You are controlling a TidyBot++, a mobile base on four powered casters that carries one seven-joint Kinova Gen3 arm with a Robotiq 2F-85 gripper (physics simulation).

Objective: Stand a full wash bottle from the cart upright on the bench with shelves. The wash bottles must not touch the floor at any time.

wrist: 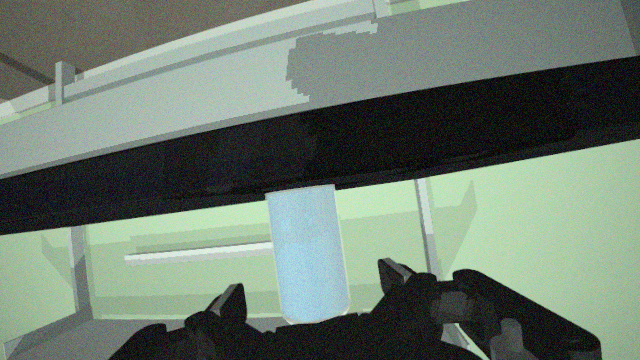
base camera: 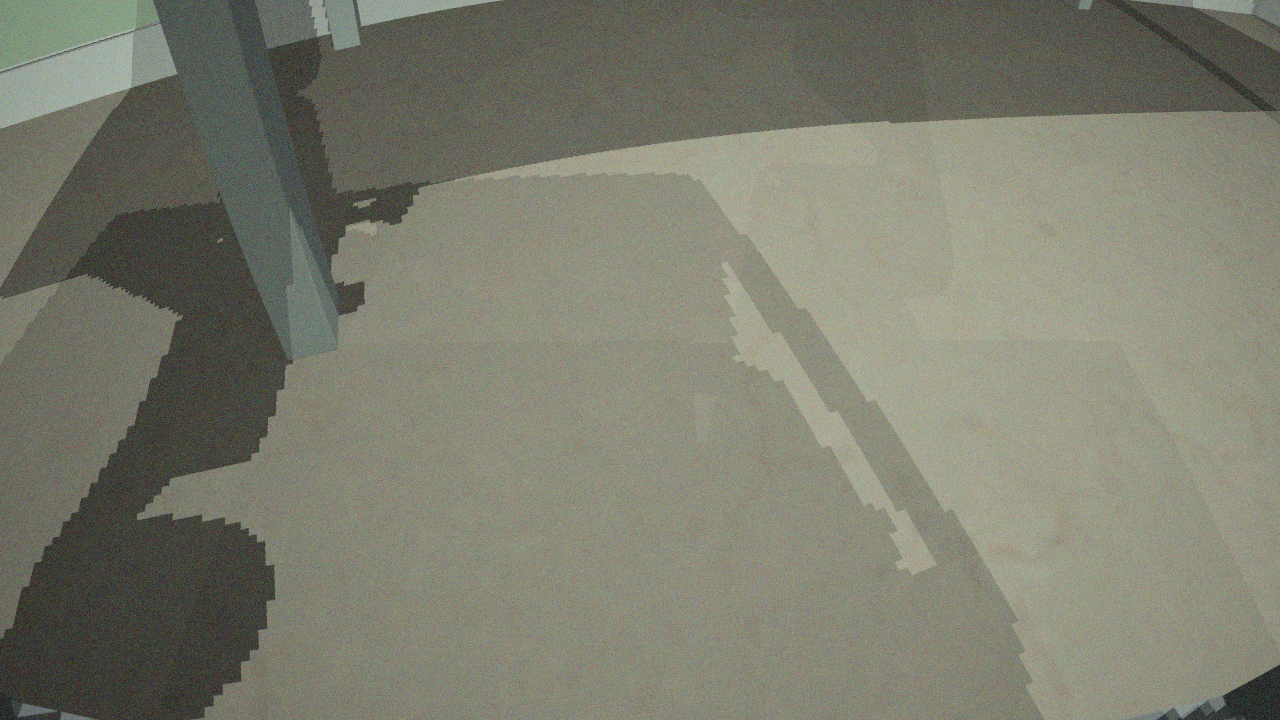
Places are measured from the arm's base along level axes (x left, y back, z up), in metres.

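Pixels of known places: gripper, between the fingertips: point(wrist: 313, 286).
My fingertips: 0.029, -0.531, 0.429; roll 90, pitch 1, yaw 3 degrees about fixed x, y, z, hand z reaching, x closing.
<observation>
Behind a point stands the place of what it marks, as x, y, z.
A wash bottle filled with blue liquid point(wrist: 307, 255) @(0.028, -0.555, 0.415) appears upright in the wrist view, its rounded base by the grey bench top point(wrist: 117, 332) @(-0.724, -1.371, 0.803). A dark shelf band crosses the view above it, and the bottle's neck and nozzle do not show. My gripper point(wrist: 313, 286) @(0.029, -0.531, 0.429) is open, with gaps between its fingertips and the bottle on both sides in the image. The gripper's black body hides the surface right in front of the base, so contact there is hard to judge. The cart cannot be made out in either view.
A dark shelf band point(wrist: 400, 135) @(0.062, -0.457, 0.356) with a grey board point(wrist: 175, 110) @(-0.042, -0.529, 0.309) above it spans the wrist view. Thin grey uprights point(wrist: 80, 270) @(-0.974, -1.527, 0.569) point(wrist: 426, 225) @(0.440, -1.088, 0.518) stand on both sides of the bottle against a green wall point(wrist: 550, 240) @(0.865, -1.034, 0.638). In the base view a grey leg point(base camera: 259, 197) @(0.215, -0.444, -0.263) stands at the left.
</observation>
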